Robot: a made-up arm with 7 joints.
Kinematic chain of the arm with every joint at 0, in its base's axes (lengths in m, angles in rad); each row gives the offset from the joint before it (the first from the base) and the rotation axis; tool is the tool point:
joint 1: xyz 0 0 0.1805 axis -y
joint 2: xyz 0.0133 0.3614 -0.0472 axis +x
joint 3: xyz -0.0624 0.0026 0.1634 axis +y
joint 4: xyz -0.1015 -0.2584 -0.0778 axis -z
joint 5: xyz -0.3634 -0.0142 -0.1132 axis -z
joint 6: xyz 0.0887 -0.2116 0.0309 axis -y
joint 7: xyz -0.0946 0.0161 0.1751 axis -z
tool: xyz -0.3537 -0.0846 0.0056
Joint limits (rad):
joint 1: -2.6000..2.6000
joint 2: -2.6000..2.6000
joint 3: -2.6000..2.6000
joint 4: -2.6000..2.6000
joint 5: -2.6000..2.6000
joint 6: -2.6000..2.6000
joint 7: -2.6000..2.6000
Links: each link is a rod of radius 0.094 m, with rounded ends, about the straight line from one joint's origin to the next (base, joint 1, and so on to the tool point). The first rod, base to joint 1, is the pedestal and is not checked.
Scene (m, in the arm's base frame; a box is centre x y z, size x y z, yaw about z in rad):
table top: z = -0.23
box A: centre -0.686 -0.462 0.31 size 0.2 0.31 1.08 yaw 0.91
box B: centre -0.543 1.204 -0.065 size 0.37 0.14 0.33 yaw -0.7
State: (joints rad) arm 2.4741 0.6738 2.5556 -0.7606 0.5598 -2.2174 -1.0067
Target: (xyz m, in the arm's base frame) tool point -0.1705 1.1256 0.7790
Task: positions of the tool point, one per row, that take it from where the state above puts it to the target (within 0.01 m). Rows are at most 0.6 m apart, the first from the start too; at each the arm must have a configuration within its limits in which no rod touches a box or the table.
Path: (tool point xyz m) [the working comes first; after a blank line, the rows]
Joints at the target: 1.5764 -0.7235 2.6000 1.0171 1.7235 -2.0190 -1.1632
Straight joint move there: touches box A.

1: 0.5282 -0.4220 0.4386
2: 0.5684 -0.3278 0.4077
3: 0.5866 -0.2400 0.3725
4: 0.5850 -0.1637 0.3370
5: 0.5669 -0.1021 0.3029
6: 0.5354 -0.0569 0.2702
7: 0.4453 -0.2574 0.4334
8: 0.1920 -0.3761 0.6915
9: -0.1722 -0.2497 0.9537
10: -0.4580 0.1656 1.0917
11: -0.4688 0.7145 1.0276
12: -0.1705 1.1256 0.7790

